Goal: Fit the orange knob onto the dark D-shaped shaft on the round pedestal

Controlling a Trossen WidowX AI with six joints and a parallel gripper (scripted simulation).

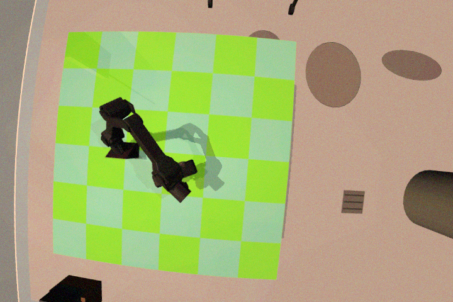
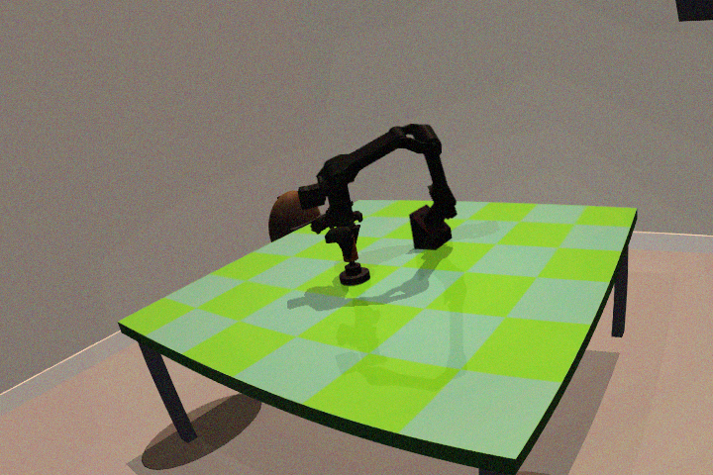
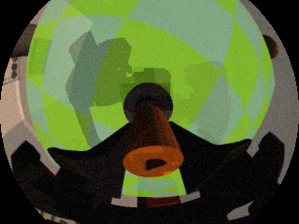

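The orange knob is 2 cm above my gripper tip. Round my gripper tip: dark round pedestal 4 cm below.
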